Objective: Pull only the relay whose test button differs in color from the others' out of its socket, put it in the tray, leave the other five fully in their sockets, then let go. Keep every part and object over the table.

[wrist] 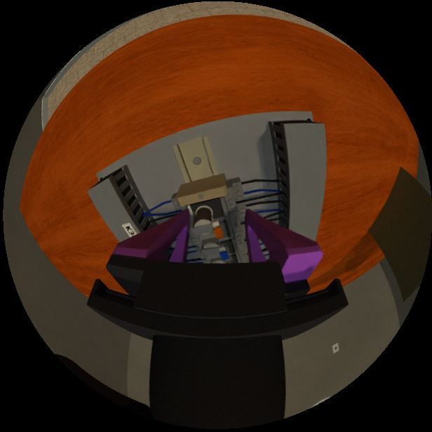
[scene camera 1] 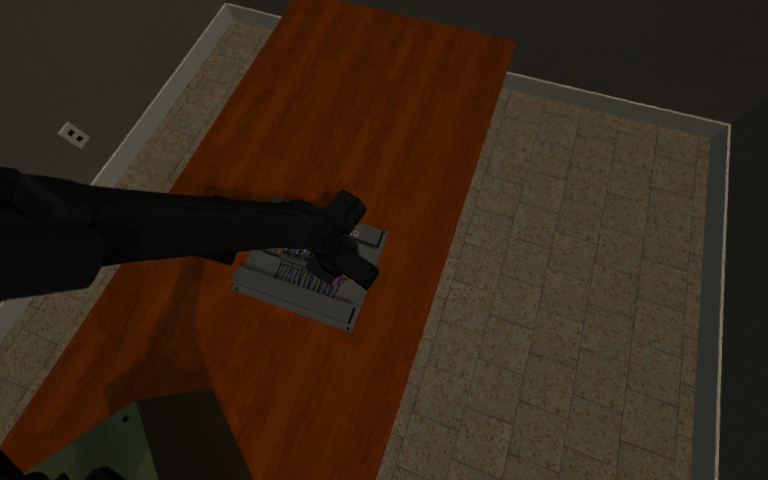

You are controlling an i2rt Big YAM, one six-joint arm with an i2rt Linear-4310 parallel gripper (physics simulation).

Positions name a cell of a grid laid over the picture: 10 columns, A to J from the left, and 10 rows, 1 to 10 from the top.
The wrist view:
gripper: F5
grey panel: F4
tan end block: E5
